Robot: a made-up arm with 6 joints. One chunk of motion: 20 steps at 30 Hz.
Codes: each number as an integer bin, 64 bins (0 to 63) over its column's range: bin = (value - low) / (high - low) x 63, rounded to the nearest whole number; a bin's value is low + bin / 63 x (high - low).
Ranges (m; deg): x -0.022..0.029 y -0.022..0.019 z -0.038..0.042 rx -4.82..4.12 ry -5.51..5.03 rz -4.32..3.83
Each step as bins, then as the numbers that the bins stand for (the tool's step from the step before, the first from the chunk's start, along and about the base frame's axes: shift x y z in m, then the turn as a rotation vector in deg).
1 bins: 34 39 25 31 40 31
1 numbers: 0.00552 0.00338 -0.00625 -0.421 1.182 -0.310
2 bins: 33 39 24 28 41 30
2 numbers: 0.00471 0.00338 -0.00752 -0.847 1.349 -0.439
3 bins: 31 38 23 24 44 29
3 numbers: 0.00310 0.00273 -0.00879 -1.414 1.851 -0.568
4 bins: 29 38 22 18 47 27
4 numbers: 0.00148 0.00273 -0.01006 -2.266 2.353 -0.827
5 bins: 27 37 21 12 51 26
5 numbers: -0.00014 0.00208 -0.01133 -3.117 3.022 -0.957
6 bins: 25 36 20 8 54 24
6 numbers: -0.00176 0.00143 -0.01260 -3.685 3.524 -1.215
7 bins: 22 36 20 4 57 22
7 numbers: -0.00419 0.00143 -0.01260 -4.252 4.026 -1.474
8 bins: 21 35 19 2 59 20
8 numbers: -0.00500 0.00078 -0.01387 -4.536 4.361 -1.733
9 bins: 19 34 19 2 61 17
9 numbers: -0.00662 0.00013 -0.01387 -4.536 4.695 -2.121
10 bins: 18 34 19 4 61 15
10 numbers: -0.00743 0.00013 -0.01387 -4.252 4.695 -2.380
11 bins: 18 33 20 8 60 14
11 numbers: -0.00743 -0.00052 -0.01260 -3.685 4.528 -2.509
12 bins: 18 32 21 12 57 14
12 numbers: -0.00743 -0.00117 -0.01133 -3.117 4.026 -2.509
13 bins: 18 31 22 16 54 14
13 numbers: -0.00743 -0.00183 -0.01006 -2.550 3.524 -2.509
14 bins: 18 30 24 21 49 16
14 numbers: -0.00743 -0.00248 -0.00752 -1.840 2.688 -2.250
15 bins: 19 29 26 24 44 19
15 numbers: -0.00662 -0.00313 -0.00498 -1.414 1.851 -1.862
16 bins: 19 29 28 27 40 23
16 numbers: -0.00662 -0.00313 -0.00244 -0.989 1.182 -1.345
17 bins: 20 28 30 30 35 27
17 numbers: -0.00581 -0.00378 0.00010 -0.563 0.346 -0.827
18 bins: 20 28 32 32 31 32
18 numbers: -0.00581 -0.00378 0.00263 -0.279 -0.324 -0.180
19 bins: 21 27 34 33 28 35
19 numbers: -0.00500 -0.00443 0.00517 -0.137 -0.826 0.208
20 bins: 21 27 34 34 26 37
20 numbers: -0.00500 -0.00443 0.00517 0.005 -1.160 0.467
